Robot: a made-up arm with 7 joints.
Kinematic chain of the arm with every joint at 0, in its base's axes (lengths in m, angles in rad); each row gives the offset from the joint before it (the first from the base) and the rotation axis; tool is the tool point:
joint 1: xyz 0 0 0.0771 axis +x
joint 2: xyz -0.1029 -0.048 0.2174 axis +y
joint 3: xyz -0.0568 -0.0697 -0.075 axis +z
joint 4: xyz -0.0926 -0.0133 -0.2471 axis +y
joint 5: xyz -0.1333 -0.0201 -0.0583 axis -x
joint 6: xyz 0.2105 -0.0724 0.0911 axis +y
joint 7: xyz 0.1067 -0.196 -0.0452 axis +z
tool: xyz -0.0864 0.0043 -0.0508
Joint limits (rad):
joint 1: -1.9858..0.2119
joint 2: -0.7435..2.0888
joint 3: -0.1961..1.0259
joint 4: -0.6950..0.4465
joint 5: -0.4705..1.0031
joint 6: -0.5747..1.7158
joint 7: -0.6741..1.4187
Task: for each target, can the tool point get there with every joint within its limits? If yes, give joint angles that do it. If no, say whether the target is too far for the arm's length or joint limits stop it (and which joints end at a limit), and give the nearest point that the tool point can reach.
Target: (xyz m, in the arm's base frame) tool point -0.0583 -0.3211 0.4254
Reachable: yes | joints -0.8584 -0.4931 0.2305 -0.4768 0.4858 0.8777 1.0549
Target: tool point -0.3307 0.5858 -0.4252
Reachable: no: joint limits stop it (at a limit: joint 1, joint 3, joint 4, joint 5, joint 6) | nearest point -0.2452 0.5637 0.0096 | short by 0.444 m
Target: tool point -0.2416 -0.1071 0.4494
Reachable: yes | joints -1.2081 -0.3308 -0.0503 -0.1800 0.8302 1.2833 1.2461
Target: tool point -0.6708 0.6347 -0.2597
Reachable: no: joint limits stop it (at a limit: joint 1, joint 3, joint 4, joint 5, joint 7) | nearest point -0.5074 0.6488 0.1284 | short by 0.421 m
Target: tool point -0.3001 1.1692 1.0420
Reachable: no: too far | nearest point -0.3672 0.6641 0.6252 | short by 0.658 m
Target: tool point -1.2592 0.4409 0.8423
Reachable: no: too far | nearest point -0.7014 0.3014 0.6002 | short by 0.624 m
